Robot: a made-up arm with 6 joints.
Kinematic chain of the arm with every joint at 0, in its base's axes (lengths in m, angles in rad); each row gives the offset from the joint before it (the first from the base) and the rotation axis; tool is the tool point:
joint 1: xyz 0 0 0.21 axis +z
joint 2: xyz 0 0 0 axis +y
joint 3: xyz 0 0 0.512 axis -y
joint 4: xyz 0 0 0 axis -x
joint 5: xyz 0.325 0 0 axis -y
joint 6: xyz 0 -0.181 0 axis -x
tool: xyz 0 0 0
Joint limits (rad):
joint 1: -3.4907..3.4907
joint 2: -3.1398..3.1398
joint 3: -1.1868..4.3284
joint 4: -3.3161..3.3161
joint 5: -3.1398..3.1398
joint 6: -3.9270..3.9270
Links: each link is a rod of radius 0.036 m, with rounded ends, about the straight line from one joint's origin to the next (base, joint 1, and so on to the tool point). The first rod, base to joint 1, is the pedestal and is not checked.
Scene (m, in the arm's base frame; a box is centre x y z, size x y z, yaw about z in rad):
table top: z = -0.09
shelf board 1: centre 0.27 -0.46 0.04 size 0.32 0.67 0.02 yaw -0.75
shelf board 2: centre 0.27 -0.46 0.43 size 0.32 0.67 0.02 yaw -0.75
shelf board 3: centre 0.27 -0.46 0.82 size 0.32 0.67 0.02 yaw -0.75
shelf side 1: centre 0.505 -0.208 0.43 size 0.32 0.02 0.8 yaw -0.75
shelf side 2: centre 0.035 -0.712 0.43 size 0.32 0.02 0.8 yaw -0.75
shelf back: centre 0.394 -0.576 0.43 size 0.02 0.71 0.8 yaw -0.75
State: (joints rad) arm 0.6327 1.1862 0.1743 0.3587 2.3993 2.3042
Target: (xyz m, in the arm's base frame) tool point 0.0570 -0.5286 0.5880
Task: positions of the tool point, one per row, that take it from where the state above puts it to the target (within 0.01 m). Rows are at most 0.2 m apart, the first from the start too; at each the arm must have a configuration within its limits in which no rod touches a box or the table.
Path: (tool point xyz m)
1: 0.6303 0.2081 0.3017
2: 0.5606 0.1262 0.4180
3: 0.4617 0.0415 0.5008
4: 0.3423 -0.0378 0.5447
5: 0.2133 -0.1047 0.5475
6: 0.0871 -0.1547 0.5103
7: 0.1277 -0.1725 0.5589
8: 0.1636 -0.2269 0.5915
9: 0.1744 -0.3148 0.6072
10: 0.1423 -0.4225 0.6060
11: 0.0570 -0.5286 0.5880

